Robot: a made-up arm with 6 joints.
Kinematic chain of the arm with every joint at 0, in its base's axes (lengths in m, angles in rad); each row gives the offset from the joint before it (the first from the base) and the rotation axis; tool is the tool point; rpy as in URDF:
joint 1: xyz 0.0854 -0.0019 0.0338 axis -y
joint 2: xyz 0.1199 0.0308 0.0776 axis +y
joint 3: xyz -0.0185 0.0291 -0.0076 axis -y
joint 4: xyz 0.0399 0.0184 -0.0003 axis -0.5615 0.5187 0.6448
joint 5: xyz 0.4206 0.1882 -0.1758 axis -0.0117 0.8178 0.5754
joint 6: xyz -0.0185 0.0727 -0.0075 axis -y
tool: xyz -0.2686 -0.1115 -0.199 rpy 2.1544 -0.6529 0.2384
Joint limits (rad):
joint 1: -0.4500..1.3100
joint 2: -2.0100..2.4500
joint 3: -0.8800..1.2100
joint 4: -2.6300..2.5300
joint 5: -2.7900..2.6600
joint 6: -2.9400..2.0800
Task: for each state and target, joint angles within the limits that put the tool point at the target. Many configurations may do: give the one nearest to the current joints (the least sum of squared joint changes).
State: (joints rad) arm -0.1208 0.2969 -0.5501 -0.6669 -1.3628 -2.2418
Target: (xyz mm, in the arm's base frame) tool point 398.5 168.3 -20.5
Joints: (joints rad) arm 0.2970 0.6227 -0.8258 -0.6587 -1.4185 -2.6157
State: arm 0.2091 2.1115 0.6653 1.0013 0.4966 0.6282
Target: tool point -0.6 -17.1 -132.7
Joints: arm 0.3551 1.8666 0.9269 0.8764 0.7320 0.4012
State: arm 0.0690 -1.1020 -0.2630 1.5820 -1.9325 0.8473
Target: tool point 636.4 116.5 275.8
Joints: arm 0.3042 -1.1726 -0.1559 1.6932 -2.5197 1.4532
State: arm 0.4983 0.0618 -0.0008 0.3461 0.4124 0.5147
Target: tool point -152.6 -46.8 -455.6
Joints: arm 0.0926 0.3314 -0.3233 1.1734 0.0106 0.9491
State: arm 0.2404 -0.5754 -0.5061 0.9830 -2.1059 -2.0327
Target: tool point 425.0 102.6 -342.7
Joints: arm 0.4995 -0.8492 -0.2402 1.4134 -2.1181 -1.9462
